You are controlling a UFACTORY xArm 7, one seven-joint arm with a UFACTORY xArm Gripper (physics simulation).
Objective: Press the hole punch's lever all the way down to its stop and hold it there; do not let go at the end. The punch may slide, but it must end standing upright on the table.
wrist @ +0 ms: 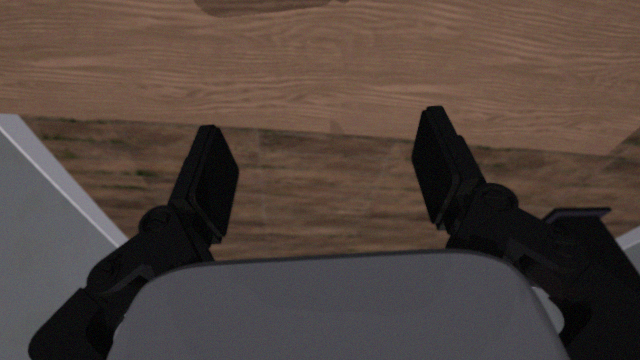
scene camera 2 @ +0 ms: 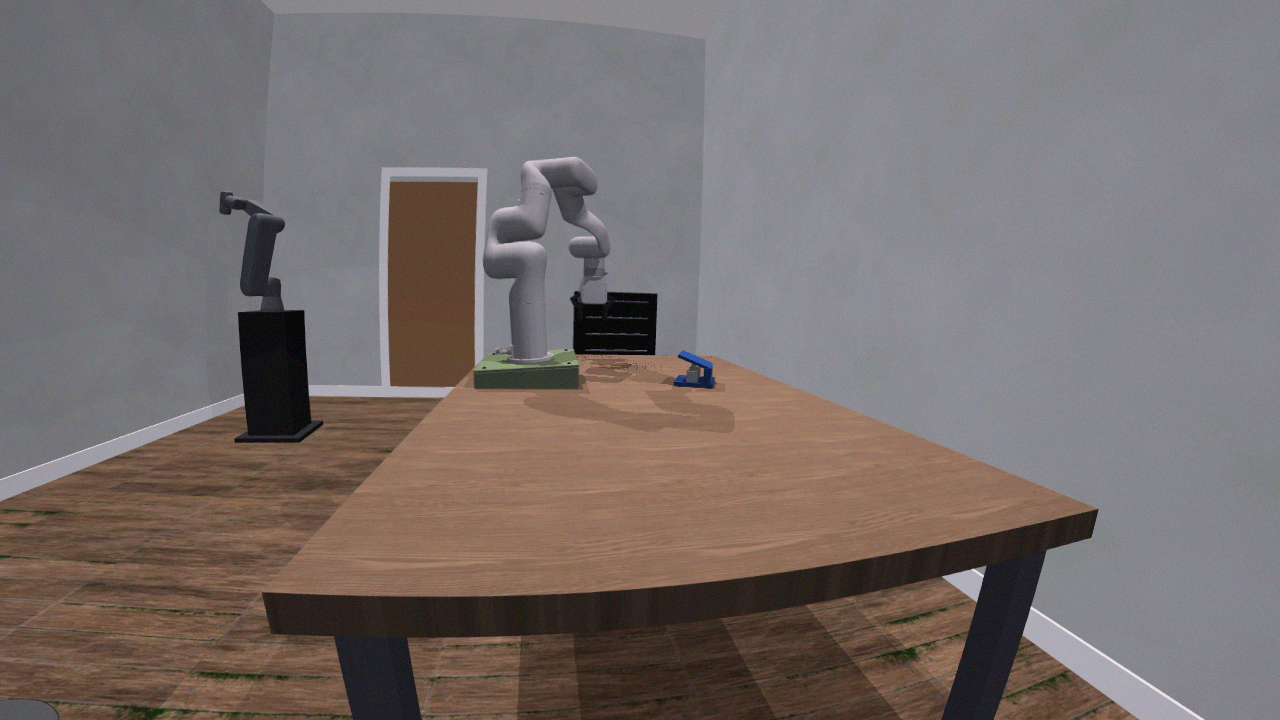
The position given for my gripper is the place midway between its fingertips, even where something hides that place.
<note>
In view: my gripper [scene camera 2: 592,320].
My gripper shows as well in the wrist view [wrist: 321,140].
</note>
